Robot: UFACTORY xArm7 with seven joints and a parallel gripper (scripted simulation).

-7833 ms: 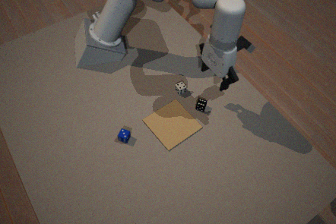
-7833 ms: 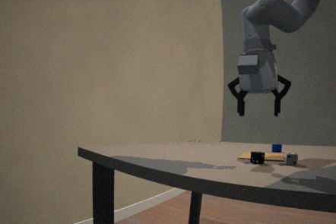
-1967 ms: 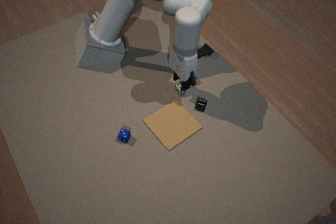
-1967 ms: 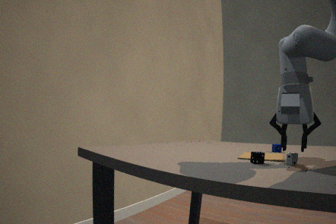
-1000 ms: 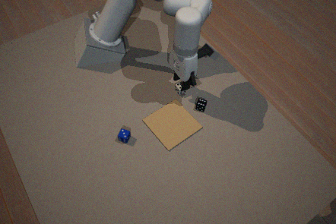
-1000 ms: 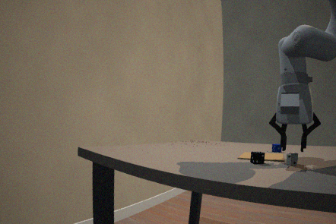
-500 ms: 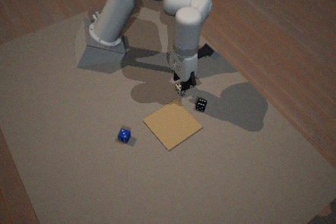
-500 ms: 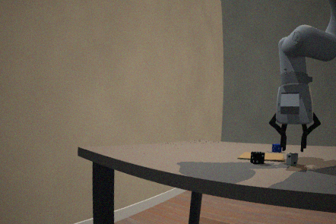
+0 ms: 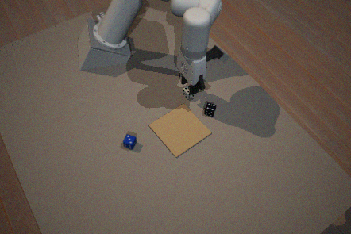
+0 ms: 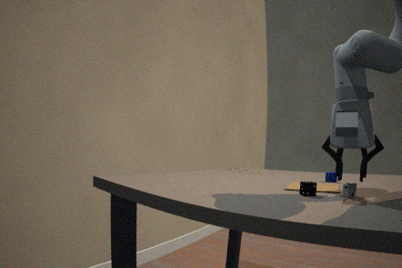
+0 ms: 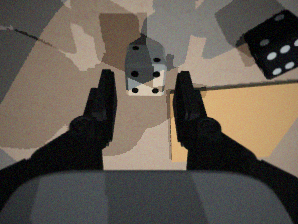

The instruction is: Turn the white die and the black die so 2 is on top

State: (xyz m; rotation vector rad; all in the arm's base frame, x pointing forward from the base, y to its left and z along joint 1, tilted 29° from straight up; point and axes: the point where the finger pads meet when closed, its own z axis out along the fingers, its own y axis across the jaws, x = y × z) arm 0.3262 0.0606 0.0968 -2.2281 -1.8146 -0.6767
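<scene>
Now: hand 4 cm above the white die. Also, from my hand: blue die 4 cm ahead, 26 cm to the right, 4 cm below; then black die 10 cm ahead, 1 cm to the left, 4 cm below; then tan mat 9 cm ahead, 11 cm to the right, 5 cm below.
</scene>
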